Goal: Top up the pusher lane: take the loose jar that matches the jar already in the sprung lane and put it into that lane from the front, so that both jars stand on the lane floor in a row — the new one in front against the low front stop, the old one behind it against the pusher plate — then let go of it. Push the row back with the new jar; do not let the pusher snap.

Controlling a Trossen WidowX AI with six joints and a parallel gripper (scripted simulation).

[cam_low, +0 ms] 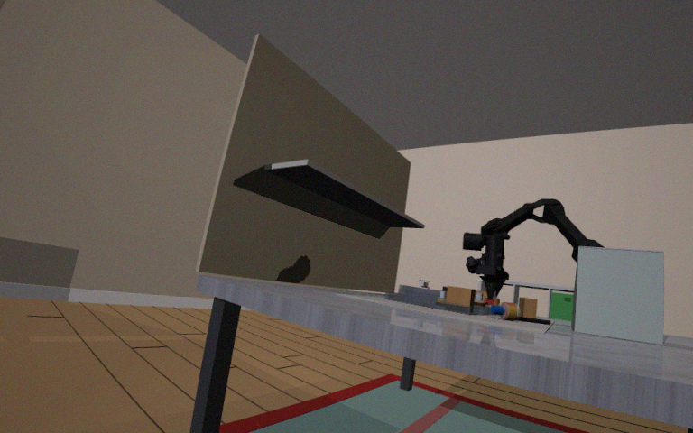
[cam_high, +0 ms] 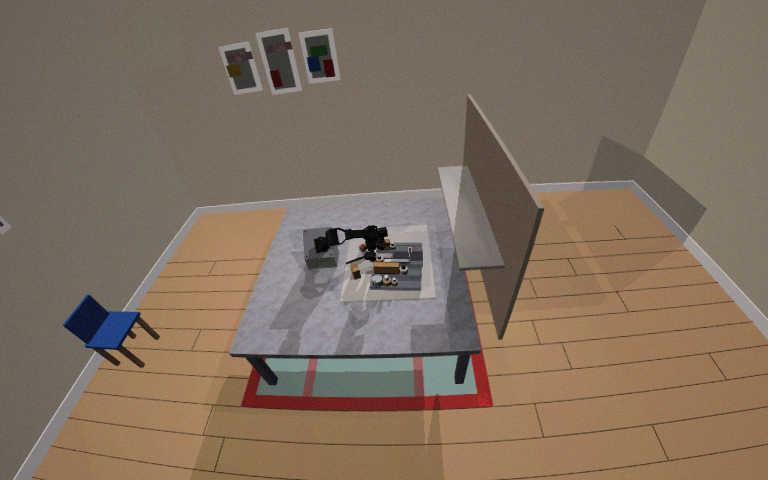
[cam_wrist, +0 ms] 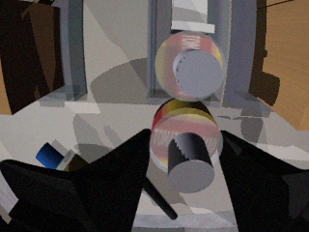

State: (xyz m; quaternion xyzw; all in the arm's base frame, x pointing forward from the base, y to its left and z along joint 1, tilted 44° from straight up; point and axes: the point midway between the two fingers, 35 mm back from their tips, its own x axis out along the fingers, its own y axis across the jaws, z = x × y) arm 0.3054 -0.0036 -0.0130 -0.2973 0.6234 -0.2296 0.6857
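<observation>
Right now my gripper tip is 110 mm past the thin black rod, 40 mm above it and 20 mm to the right of it. The rest, counted from my gripper tip: brown box (110 mm to the right, 90 mm behind, 10 mm below); then shelf (540 mm ahead, 320 mm above, 90 mm to the left).
</observation>
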